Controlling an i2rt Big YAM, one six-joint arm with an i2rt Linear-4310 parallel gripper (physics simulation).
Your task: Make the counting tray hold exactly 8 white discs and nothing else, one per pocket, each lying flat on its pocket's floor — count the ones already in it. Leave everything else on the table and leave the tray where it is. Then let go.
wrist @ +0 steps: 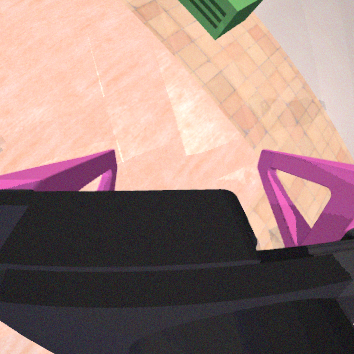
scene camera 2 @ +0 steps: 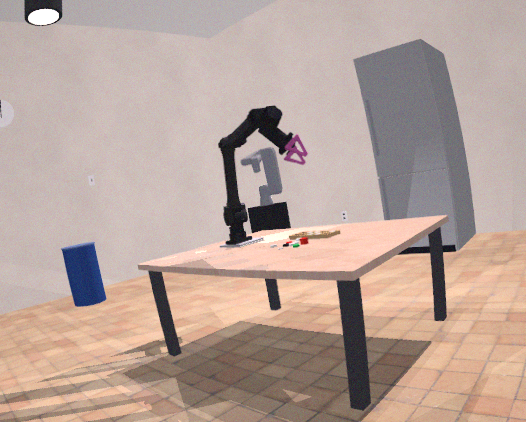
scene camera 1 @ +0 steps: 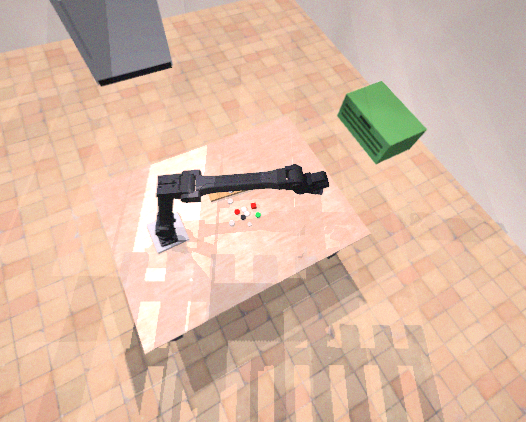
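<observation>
The wooden counting tray (scene camera 1: 219,197) (scene camera 2: 327,234) lies on the table, mostly hidden by the arm in the first scene view; its pockets cannot be counted. Several loose white discs lie in front of it, among them one white disc (scene camera 1: 230,201) near the tray, another white disc (scene camera 1: 231,223) and a third white disc (scene camera 1: 249,224). Among them are a red disc (scene camera 1: 237,212), a red block (scene camera 1: 253,205) (scene camera 2: 304,241), a black piece (scene camera 1: 243,217) and a green piece (scene camera 1: 258,215) (scene camera 2: 296,245). My gripper (scene camera 2: 305,156) (wrist: 190,157) is open and empty, high above the table.
The black arm (scene camera 1: 235,182) (scene camera 2: 231,175) stands on a pale base plate (scene camera 1: 181,241) and stretches over the tray in the first scene view. A green cabinet (scene camera 1: 385,117) (wrist: 222,15), a grey fridge (scene camera 2: 400,135) and a blue bin (scene camera 2: 84,275) stand away from the table.
</observation>
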